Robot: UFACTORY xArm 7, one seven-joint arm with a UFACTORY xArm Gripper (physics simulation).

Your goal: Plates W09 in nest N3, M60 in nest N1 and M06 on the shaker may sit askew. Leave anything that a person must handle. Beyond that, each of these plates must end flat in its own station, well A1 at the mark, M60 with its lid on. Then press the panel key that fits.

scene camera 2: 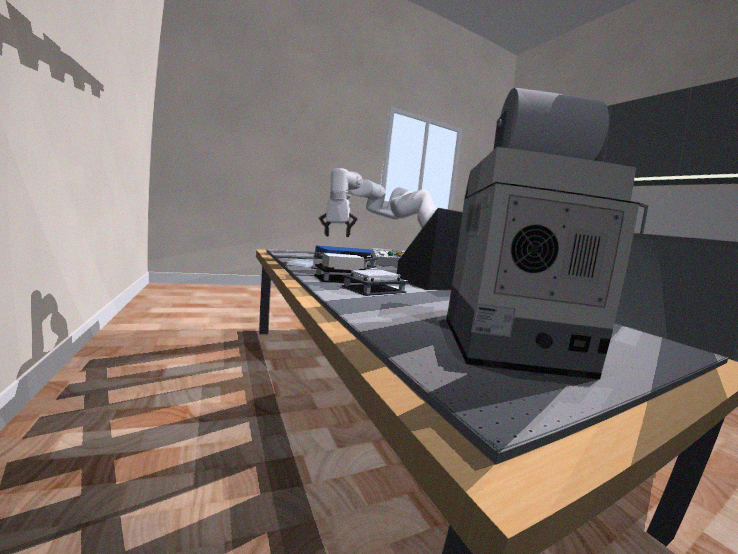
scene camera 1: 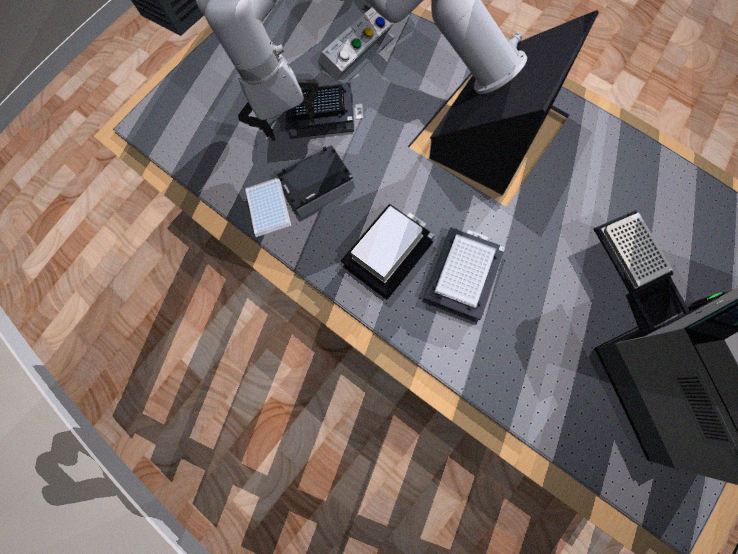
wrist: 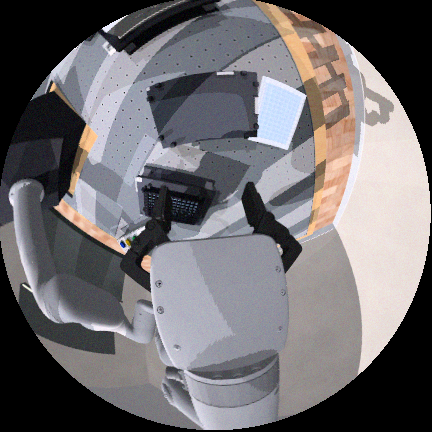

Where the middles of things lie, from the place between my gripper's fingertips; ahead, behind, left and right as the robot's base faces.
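Taking the pale blue well plate [scene camera 1: 267, 205] as my reference, I find that my gripper is 15 cm short of it and 1 cm to the right of it, and that my gripper is also 12 cm above it.
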